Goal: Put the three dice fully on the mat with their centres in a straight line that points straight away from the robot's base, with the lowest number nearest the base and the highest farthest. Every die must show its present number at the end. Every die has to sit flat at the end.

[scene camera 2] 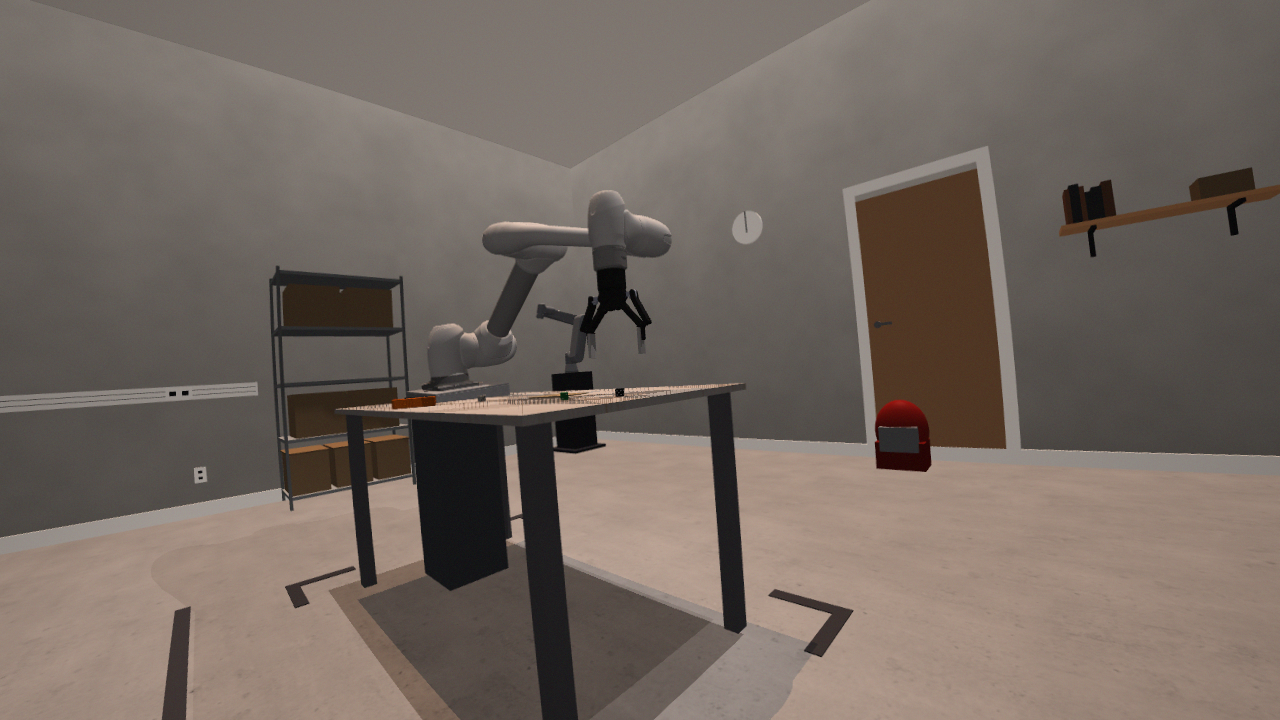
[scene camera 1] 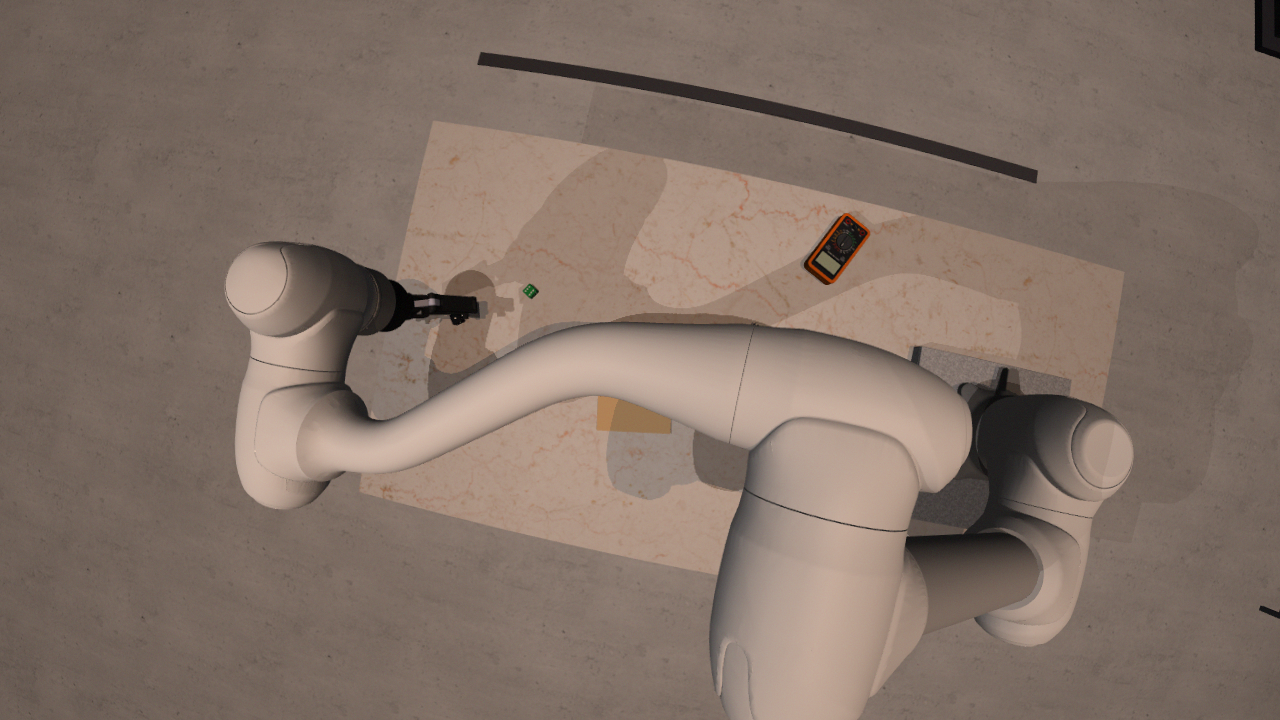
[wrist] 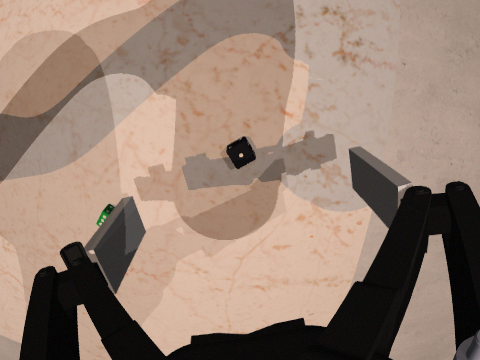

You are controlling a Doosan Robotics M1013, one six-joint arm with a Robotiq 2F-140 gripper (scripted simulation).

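Observation:
My gripper is visible to me, in scene camera 1 and in the wrist view as well. I also see an orange mat.

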